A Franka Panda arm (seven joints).
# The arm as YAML. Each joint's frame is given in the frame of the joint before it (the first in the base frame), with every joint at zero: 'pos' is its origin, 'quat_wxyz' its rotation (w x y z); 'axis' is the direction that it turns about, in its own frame. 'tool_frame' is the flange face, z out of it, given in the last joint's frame.
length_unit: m
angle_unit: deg
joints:
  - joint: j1
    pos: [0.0, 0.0, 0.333]
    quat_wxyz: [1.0, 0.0, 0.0, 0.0]
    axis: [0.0, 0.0, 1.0]
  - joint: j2
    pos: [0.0, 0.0, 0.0]
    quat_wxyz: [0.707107, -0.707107, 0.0, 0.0]
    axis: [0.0, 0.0, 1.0]
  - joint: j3
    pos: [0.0, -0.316, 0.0]
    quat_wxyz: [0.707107, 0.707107, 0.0, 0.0]
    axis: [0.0, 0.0, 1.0]
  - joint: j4
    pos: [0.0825, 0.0, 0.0]
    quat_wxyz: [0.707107, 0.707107, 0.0, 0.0]
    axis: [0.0, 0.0, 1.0]
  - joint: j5
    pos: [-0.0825, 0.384, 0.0]
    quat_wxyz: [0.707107, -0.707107, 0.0, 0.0]
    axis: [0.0, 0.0, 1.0]
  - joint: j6
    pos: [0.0, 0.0, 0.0]
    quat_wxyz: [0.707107, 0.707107, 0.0, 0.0]
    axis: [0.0, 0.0, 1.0]
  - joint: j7
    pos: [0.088, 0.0, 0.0]
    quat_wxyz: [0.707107, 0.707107, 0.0, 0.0]
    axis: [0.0, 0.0, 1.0]
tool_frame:
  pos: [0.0, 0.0, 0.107]
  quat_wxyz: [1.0, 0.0, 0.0, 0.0]
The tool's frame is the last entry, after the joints.
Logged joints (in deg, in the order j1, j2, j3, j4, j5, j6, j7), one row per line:
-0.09, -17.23, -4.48, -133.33, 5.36, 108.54, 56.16
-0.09, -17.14, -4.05, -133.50, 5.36, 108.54, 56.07
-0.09, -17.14, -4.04, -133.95, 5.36, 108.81, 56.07
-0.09, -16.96, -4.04, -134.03, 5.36, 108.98, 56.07
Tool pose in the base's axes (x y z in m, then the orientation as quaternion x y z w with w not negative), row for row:
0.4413, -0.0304, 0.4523, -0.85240, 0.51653, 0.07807, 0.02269
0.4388, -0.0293, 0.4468, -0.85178, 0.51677, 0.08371, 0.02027
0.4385, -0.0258, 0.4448, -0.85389, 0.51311, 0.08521, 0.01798
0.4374, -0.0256, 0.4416, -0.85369, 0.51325, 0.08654, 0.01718
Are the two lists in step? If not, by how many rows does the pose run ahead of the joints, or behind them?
The pose runs 1 row behind the joints: the pose in row i belongs to the joints in row i - 1.
